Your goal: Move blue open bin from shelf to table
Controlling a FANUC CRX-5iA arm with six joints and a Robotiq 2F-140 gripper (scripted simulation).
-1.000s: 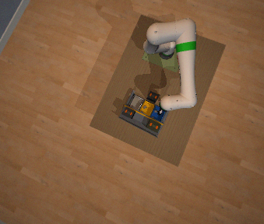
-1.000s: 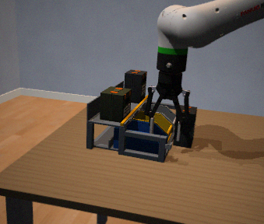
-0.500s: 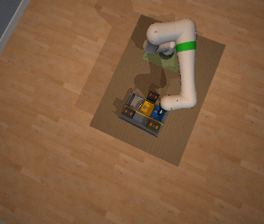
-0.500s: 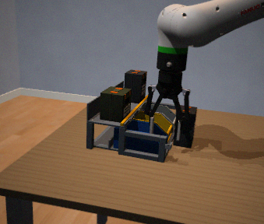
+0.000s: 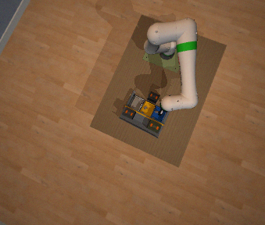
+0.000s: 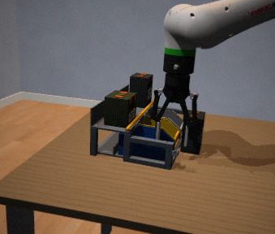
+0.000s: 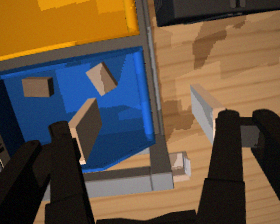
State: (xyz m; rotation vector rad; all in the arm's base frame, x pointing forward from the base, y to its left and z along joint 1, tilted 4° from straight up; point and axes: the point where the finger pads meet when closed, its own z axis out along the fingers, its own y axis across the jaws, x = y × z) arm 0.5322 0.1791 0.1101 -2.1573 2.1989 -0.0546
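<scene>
My hand is 80 mm short of the blue bin and 40 mm above it. The rest, counted from my hand: grey bin (230 mm to the right, 70 mm ahead, 40 mm below); then yellow bin (110 mm to the right, 80 mm ahead, 40 mm below).
</scene>
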